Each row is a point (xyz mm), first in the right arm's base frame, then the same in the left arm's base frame.
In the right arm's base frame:
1: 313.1 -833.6 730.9
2: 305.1 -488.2 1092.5
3: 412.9 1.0 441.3
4: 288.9 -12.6 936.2
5: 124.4 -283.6 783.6
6: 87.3 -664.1 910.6
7: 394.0 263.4 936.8
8: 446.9 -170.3 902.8
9: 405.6 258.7 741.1
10: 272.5 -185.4 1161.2
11: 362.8 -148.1 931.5
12: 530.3 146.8 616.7
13: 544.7 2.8 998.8
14: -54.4 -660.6 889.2
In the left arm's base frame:
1: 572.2 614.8 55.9
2: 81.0 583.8 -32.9
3: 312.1 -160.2 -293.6
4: -86.7 129.9 -162.2
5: 166.9 194.8 72.9
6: 290.9 547.0 224.1
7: -235.3 -48.5 -344.8
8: 61.7 264.1 -266.5
9: -78.0 -164.8 -358.0
10: -160.7 394.8 -90.9
11: 11.4 245.2 -192.4
12: 108.0 -129.6 -445.9
13: -100.4 220.0 -409.7
14: 280.8 496.5 357.9

